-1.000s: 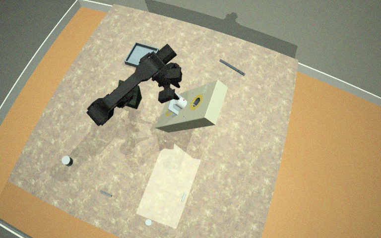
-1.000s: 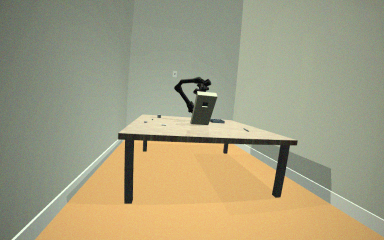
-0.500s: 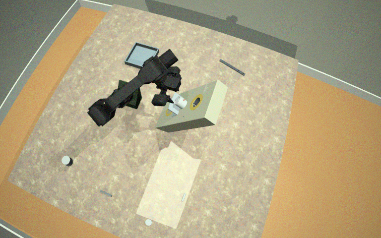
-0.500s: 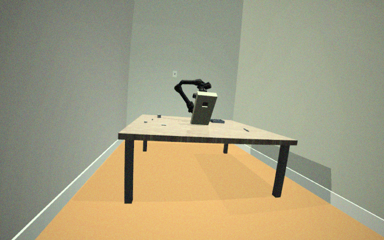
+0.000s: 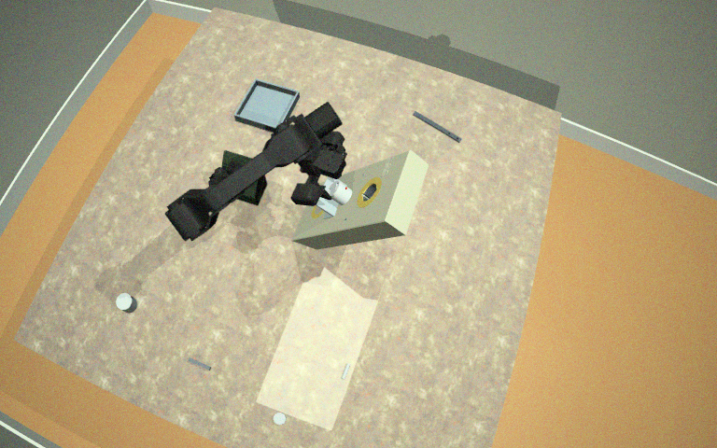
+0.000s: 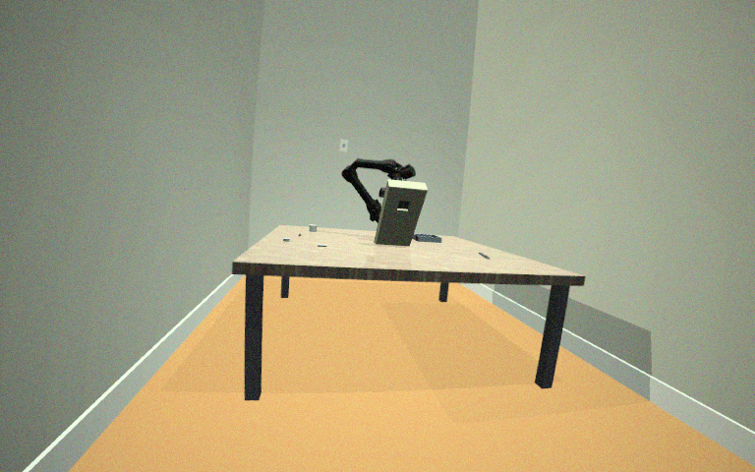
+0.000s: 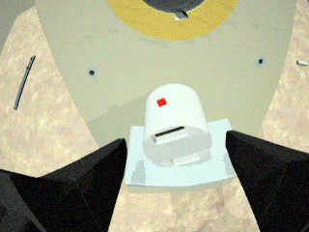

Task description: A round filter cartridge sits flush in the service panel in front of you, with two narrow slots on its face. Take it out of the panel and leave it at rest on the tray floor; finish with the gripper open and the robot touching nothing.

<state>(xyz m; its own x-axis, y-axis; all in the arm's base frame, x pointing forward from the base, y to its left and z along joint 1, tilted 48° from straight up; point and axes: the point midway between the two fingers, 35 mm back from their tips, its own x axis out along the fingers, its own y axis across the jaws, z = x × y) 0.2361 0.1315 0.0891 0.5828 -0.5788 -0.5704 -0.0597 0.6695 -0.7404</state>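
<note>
My gripper tip is 1 cm short of the round filter cartridge and 2 cm above it. Round my gripper tip: blue-grey tray (34 cm behind, 26 cm to the left, 19 cm below); short dark bar (15 cm behind, 50 cm to the right, 19 cm below); beige service panel (5 cm ahead, 4 cm below).
</note>
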